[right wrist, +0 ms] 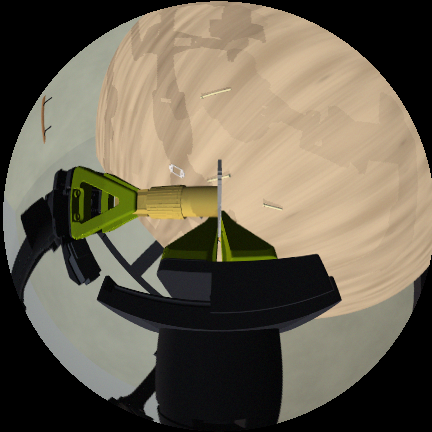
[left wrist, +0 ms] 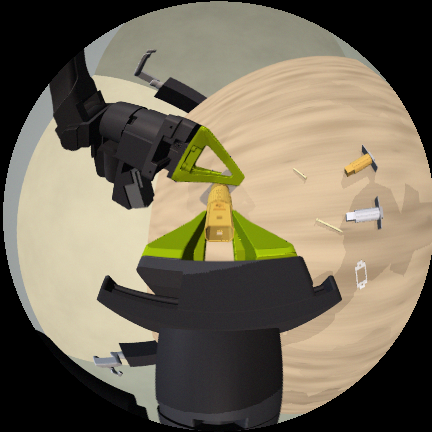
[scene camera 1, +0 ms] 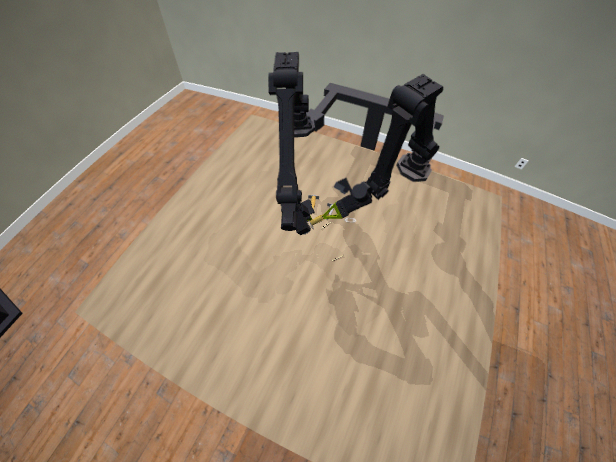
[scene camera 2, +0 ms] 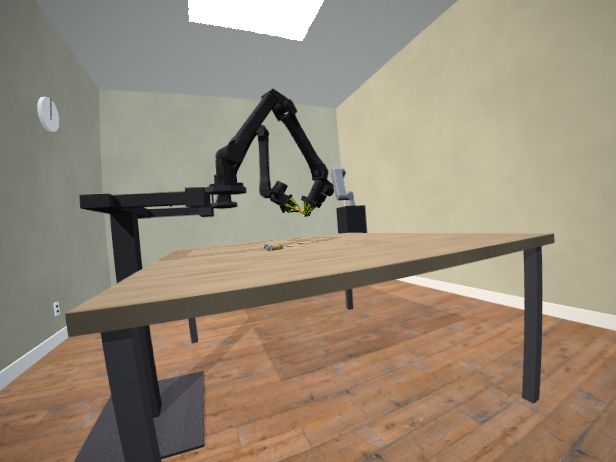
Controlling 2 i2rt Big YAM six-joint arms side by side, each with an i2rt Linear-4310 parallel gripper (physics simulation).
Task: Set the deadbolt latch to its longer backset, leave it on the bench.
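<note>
The deadbolt latch, a gold tube-like body [scene camera 1: 316, 219] [scene camera 2: 301, 209] [left wrist: 219, 215] [right wrist: 200, 201], hangs level above the bench between both grippers. My left gripper [left wrist: 218, 215] [right wrist: 144, 201] [scene camera 1: 327, 215] is shut on the far end of its body, beyond the ribbed collar. My right gripper [right wrist: 218, 216] [scene camera 1: 308, 221] is shut on the thin grey faceplate [right wrist: 220, 175], seen edge-on in the right wrist view. In the left wrist view the right fingers hide part of the faceplate end. The backset setting cannot be read.
On the bench [scene camera 1: 225, 325] [scene camera 2: 400, 250] lie a gold part [left wrist: 356, 165] and a silver part [left wrist: 364, 215] with dark crosspieces, a white frame-shaped plate [left wrist: 357, 275] [right wrist: 171, 168], and loose screws [left wrist: 300, 174] [left wrist: 329, 225] [right wrist: 215, 93]. Both arms converge above the bench.
</note>
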